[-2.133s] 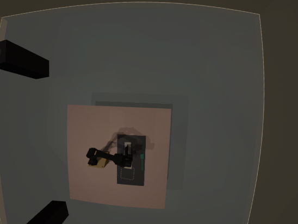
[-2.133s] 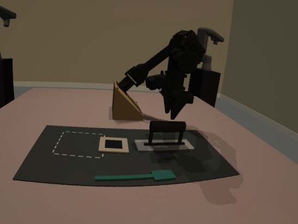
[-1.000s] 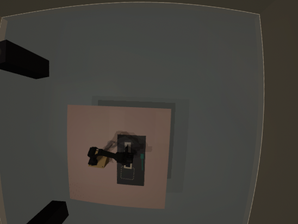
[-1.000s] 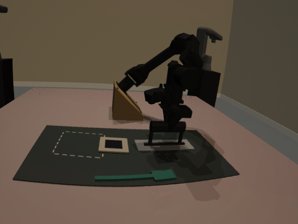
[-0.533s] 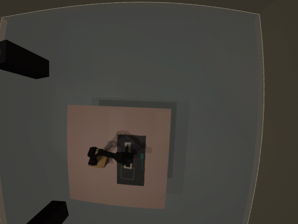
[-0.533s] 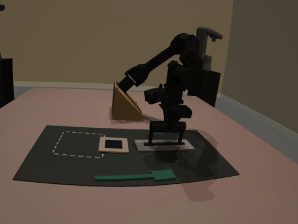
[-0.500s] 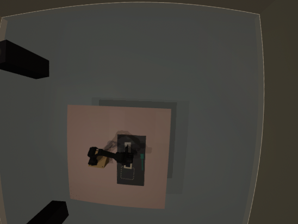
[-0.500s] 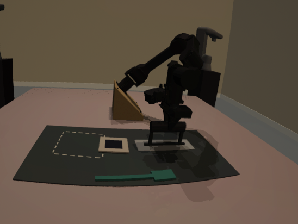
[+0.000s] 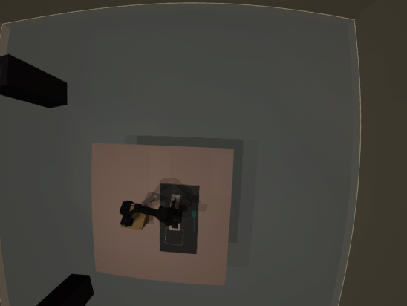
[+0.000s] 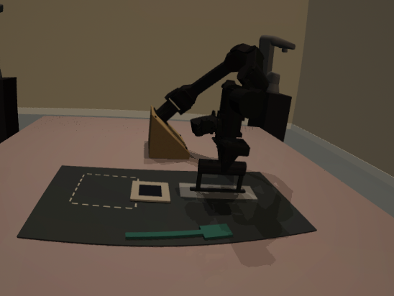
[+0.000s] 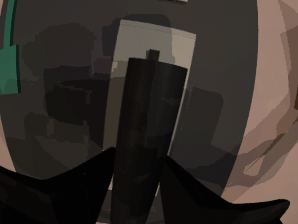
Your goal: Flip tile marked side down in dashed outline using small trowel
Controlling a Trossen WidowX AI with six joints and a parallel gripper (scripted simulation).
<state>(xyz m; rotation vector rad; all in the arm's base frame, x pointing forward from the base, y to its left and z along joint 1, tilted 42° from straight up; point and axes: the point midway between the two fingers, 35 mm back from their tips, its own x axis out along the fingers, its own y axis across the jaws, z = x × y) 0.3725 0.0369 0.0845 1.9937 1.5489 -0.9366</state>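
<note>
The dark mat is 2 cm ahead of my gripper tip, 14 cm to the right of it and 8 cm below it. Also, from my gripper tip: tile 2 cm behind, 18 cm to the right, 6 cm below; green trowel 16 cm ahead, 13 cm to the right, 6 cm below.
</note>
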